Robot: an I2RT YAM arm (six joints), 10 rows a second.
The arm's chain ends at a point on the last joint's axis. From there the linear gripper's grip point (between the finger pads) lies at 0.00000 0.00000 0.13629 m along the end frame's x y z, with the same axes.
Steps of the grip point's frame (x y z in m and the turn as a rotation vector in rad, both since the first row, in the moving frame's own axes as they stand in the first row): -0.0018, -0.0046, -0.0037, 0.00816, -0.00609, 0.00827; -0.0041, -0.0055, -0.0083, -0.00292, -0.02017, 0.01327; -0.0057, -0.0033, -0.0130, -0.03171, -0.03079, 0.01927; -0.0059, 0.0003, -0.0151, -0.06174, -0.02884, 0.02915; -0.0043, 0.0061, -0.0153, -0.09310, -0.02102, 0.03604; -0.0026, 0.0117, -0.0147, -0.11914, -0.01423, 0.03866; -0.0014, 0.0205, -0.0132, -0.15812, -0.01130, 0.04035
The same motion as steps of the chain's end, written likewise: -0.0010, -0.0035, -0.0037, 0.00816, -0.00609, 0.00827; -0.0013, -0.0059, -0.0083, -0.00292, -0.02017, 0.01327; -0.0015, -0.0076, -0.0129, -0.03171, -0.03079, 0.01927; -0.0019, -0.0080, -0.0148, -0.06174, -0.02884, 0.02915; -0.0012, -0.0065, -0.0147, -0.09310, -0.02102, 0.03604; -0.0004, -0.0045, -0.0137, -0.11914, -0.01423, 0.03866; 0.0006, -0.0009, -0.0115, -0.15812, -0.01130, 0.04035
